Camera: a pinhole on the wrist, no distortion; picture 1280 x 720 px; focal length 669.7 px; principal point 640.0 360.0 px. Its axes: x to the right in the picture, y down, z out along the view. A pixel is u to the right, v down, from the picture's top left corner.
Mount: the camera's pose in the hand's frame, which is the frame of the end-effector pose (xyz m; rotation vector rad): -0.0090 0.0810 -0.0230 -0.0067 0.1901 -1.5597
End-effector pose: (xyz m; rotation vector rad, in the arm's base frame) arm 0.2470 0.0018 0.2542 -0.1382 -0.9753 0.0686
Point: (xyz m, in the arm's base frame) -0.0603 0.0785 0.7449
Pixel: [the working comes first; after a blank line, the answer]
In the camera's frame: 0.0133 0.1764 0.5877

655.2 561.0
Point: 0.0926 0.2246 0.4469
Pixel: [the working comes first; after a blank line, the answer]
In the camera's frame: -0.1419 0.0737 0.2733

292.3 540.5
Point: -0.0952 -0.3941 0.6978
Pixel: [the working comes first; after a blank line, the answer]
In the camera's frame: 0.4752 0.0606 0.5895

1179.9 428.8
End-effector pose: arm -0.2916 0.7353 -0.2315 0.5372 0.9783 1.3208
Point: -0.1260 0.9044 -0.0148
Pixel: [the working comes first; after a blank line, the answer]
In the camera's frame: -0.0742 0.0635 0.3097

479.6 497.3
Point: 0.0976 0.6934 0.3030
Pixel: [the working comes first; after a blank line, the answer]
In the camera's frame: -0.1981 -0.2741 0.5670

406.1 36.3
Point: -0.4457 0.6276 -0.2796
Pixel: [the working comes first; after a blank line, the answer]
In the camera's frame: 0.0752 -0.0548 -0.1514

behind the camera
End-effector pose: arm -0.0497 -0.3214 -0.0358 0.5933 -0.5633 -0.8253
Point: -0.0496 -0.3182 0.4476
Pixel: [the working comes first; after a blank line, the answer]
In the camera's frame: -0.2880 0.0736 0.3417

75.4 504.2
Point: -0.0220 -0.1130 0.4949
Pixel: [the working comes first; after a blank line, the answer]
In the camera's frame: -0.4388 -0.0566 0.2681

outside the picture
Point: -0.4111 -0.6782 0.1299
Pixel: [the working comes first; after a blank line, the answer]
In the camera's frame: 0.2854 0.0672 0.5214

1006.6 446.3
